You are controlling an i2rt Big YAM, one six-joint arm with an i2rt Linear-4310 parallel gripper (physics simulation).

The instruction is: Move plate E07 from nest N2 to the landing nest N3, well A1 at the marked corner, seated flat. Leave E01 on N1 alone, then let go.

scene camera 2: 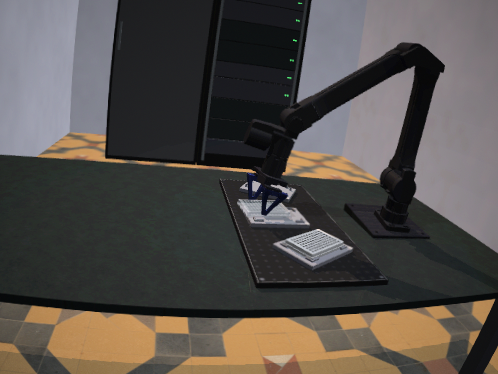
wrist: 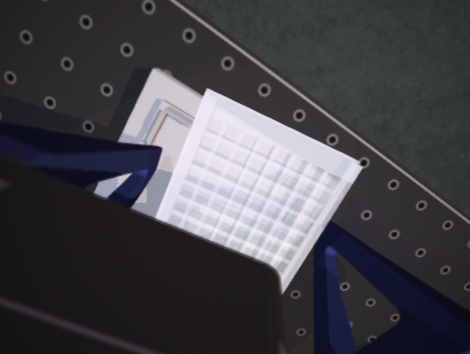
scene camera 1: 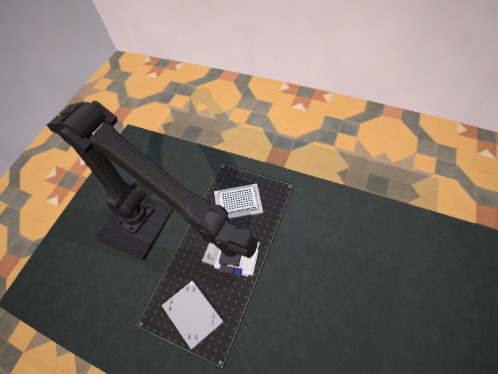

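A translucent white well plate, apparently E07 (scene camera 1: 250,262) (scene camera 2: 245,206) (wrist: 250,190), lies off-centre on the middle nest, apparently N2 (scene camera 1: 209,254) (scene camera 2: 300,220) (wrist: 172,91), overhanging one side. Whether it is level is unclear. My gripper (scene camera 2: 257,205) (wrist: 243,195) is wide open and empty, its blue fingers on two opposite sides of this plate; the hand hides the plate's near part in the wrist view. The plate apparently E01 (scene camera 1: 239,200) (scene camera 2: 315,241) sits on another nest (scene camera 1: 257,212) (scene camera 2: 313,263). The bare nest, apparently N3 (scene camera 1: 192,315) (scene camera 2: 290,193), holds no plate. Labels and the A1 mark are unreadable.
The nests stand on a black perforated board (scene camera 1: 160,310) (scene camera 2: 270,276) (wrist: 65,30) on a dark green table (scene camera 1: 350,280) (scene camera 2: 125,235). The arm's base (scene camera 1: 112,237) (scene camera 2: 365,222) is beside the board. A dark rack cabinet (scene camera 2: 160,80) stands behind the table.
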